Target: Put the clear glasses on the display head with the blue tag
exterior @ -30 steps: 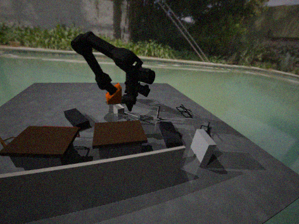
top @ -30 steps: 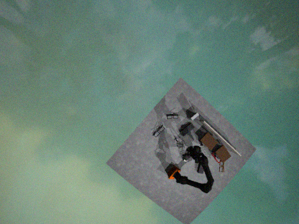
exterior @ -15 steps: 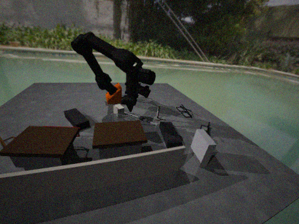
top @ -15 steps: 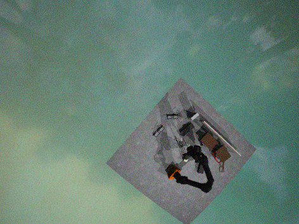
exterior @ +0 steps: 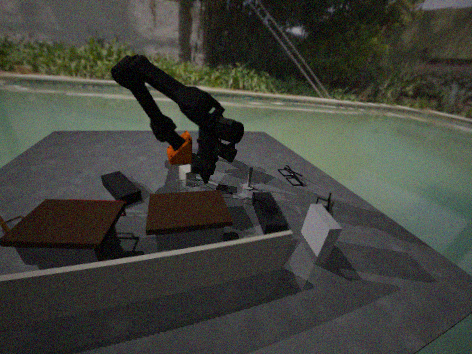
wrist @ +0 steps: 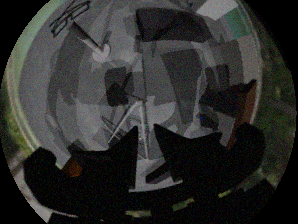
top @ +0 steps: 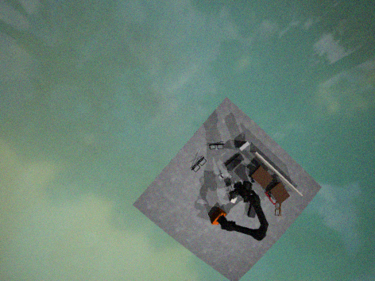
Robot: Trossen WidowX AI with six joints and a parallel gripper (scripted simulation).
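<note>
Right now the small upright post is 16 cm to the left of my gripper tip and 2 cm below it. The rest, counted from my gripper tip: white wall: 30 cm ahead, 24 cm to the right, 1 cm above; grey box: 32 cm ahead, 17 cm to the left, 1 cm above; small pale block: 11 cm behind, 4 cm to the right, 2 cm below.
</note>
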